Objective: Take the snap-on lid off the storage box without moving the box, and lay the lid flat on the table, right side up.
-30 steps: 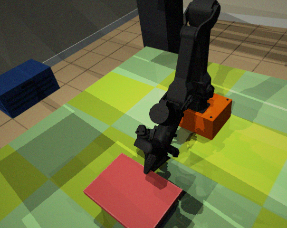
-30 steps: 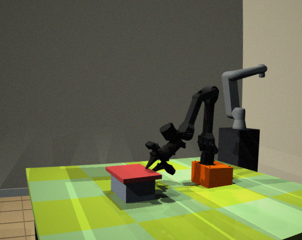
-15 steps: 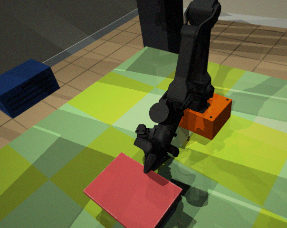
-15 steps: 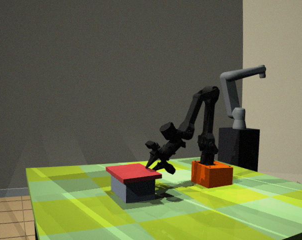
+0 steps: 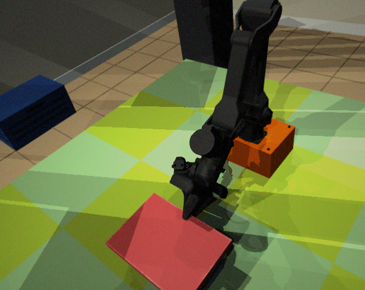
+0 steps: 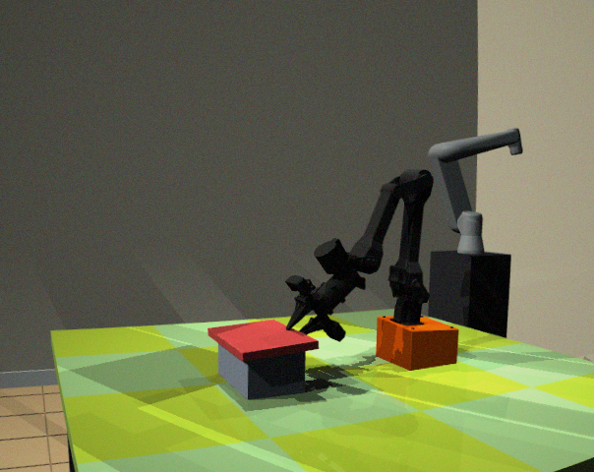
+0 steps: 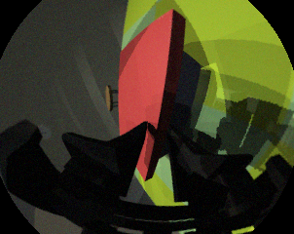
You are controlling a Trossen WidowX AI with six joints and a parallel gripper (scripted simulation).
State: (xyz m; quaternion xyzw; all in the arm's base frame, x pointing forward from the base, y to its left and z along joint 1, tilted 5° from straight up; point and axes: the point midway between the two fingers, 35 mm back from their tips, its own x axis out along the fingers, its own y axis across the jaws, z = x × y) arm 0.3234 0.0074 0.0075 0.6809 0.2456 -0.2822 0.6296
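Right now the red lid is 80 mm ahead of my gripper tip. From my gripper tip the other things lie so: grey-blue storage box (80 mm ahead, 50 mm below).
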